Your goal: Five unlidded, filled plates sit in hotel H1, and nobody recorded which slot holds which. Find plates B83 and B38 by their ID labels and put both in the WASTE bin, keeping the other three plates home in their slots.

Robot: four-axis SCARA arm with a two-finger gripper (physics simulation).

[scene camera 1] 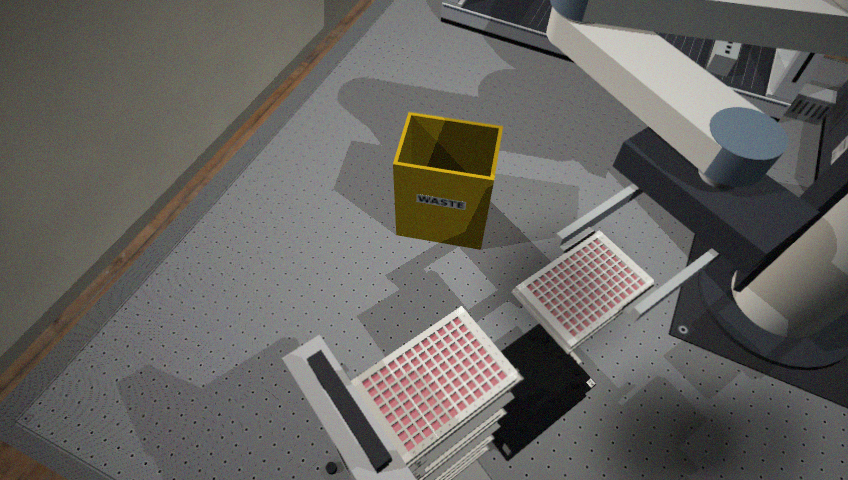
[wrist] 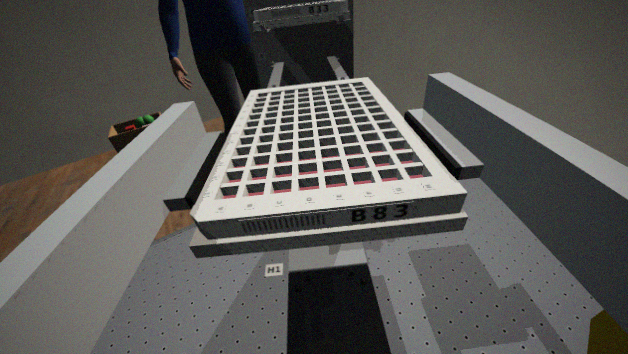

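Seen in the pictures: gripper, between the fingertips: point(scene camera 1: 594, 276) point(wrist: 313, 109); arm's base, origin of its link: point(scene camera 1: 771, 302).
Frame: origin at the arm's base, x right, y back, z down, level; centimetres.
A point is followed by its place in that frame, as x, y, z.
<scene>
My gripper point(scene camera 1: 586, 285) {-33.6, -32.2, -36.5} point(wrist: 313, 109) {-33.6, -32.2, -36.5} is shut on plate B83 point(scene camera 1: 612, 270) {-31.3, -30.6, -35.6} point(wrist: 330, 197) {-29.1, -30.1, -35.7}, which it holds level by its two long sides, outside the hotel. The plate's B83 label and barcode face the wrist camera; its wells show pink filling. Hotel H1 point(scene camera 1: 324, 404) {-59.0, -48.2, -44.4} stands at the lower middle of the scene view, with a filled plate point(scene camera 1: 437, 380) {-52.1, -41.8, -40.1} on top and the edges of more plates below. In the wrist view, a plate labelled B33 point(wrist: 295, 11) {-46.7, -38.7, -39.7} sits high in the rack beyond. The yellow WASTE bin point(scene camera 1: 440, 223) {-15.5, -57.1, -7.5} point(wrist: 607, 332) {-16.5, -60.9, -5.4} stands upright. Plate B38's label cannot be seen.
A black base plate point(scene camera 1: 544, 386) {-35.1, -31.0, -7.3} point(wrist: 330, 310) {-37.6, -34.0, -7.3} lies in front of the hotel, near a small H1 tag point(scene camera 1: 590, 383) point(wrist: 273, 270). The robot's column point(scene camera 1: 797, 285) {-6.8, -3.2, -14.6} stands at the right. A railed deck point(scene camera 1: 505, 32) {45.0, -67.9, -3.7} is at the upper right. A person point(wrist: 220, 45) stands behind the hotel.
</scene>
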